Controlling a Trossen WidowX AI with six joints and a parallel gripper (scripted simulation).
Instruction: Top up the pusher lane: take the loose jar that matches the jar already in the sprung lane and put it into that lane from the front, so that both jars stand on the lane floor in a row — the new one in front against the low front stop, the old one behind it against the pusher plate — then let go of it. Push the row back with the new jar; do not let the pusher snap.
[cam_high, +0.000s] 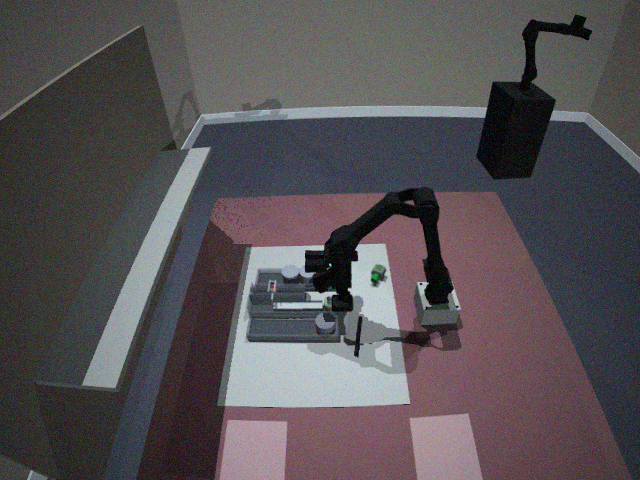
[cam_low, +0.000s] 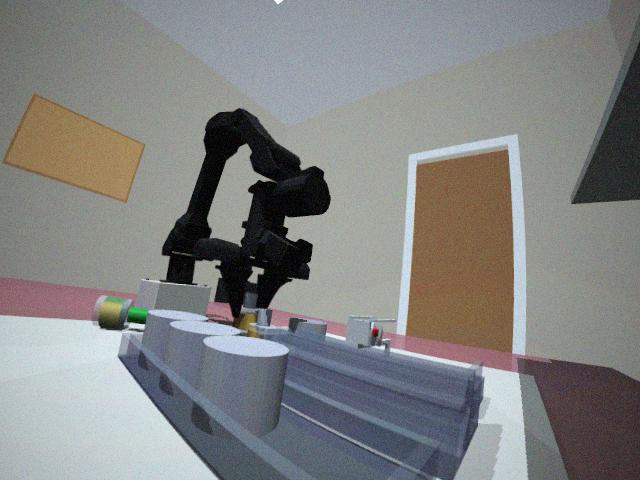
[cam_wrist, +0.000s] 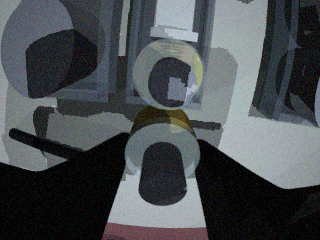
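Now: gripper tip 110 mm to the right of the black bar, 40 mm past it and 40 mm above it.
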